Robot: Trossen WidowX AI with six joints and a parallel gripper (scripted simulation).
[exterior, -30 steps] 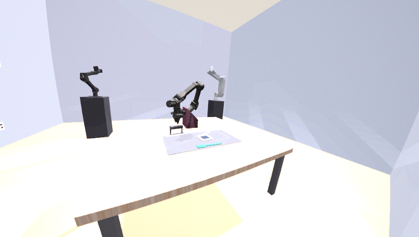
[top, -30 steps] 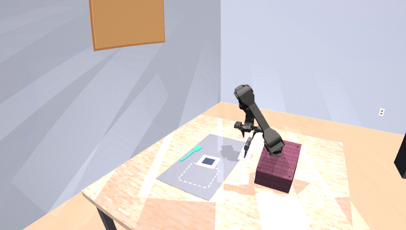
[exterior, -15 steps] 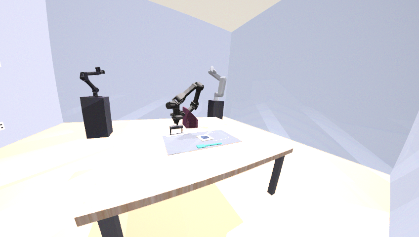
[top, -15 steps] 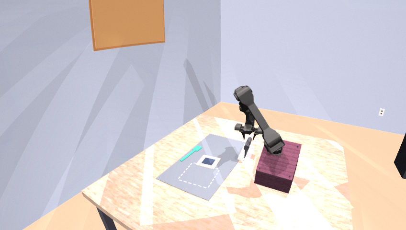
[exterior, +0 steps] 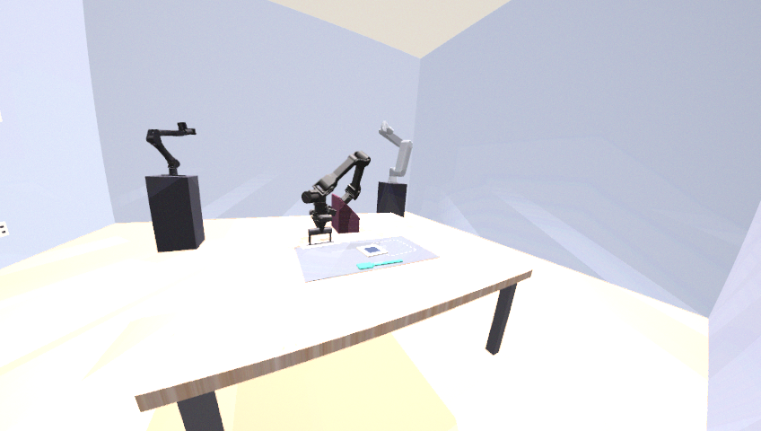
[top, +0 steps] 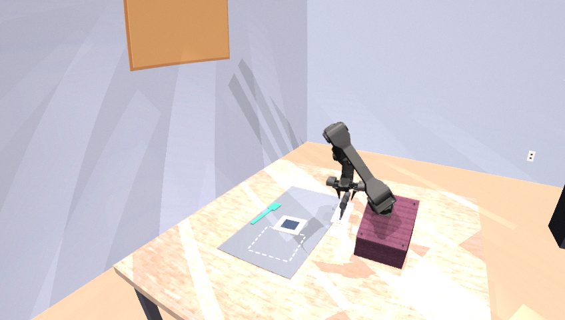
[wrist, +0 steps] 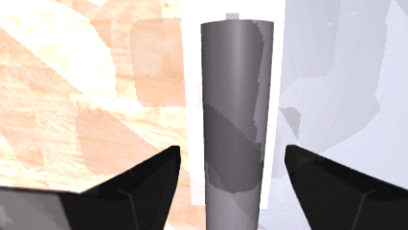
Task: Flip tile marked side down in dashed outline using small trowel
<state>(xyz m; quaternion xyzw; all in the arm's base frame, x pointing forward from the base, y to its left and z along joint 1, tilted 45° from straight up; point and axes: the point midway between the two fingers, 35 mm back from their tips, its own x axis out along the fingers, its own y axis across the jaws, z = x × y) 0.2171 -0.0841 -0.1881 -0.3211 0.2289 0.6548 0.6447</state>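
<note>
Right now the small trowel is 3 cm below my gripper tip and 2 cm to the left of it. From my gripper tip the other things lie so: grey mat (19 cm to the left, 19 cm ahead, 9 cm below); then white tile (22 cm to the left, 18 cm ahead, 6 cm below); then teal flat tool (32 cm ahead, 17 cm to the left, 7 cm below).
</note>
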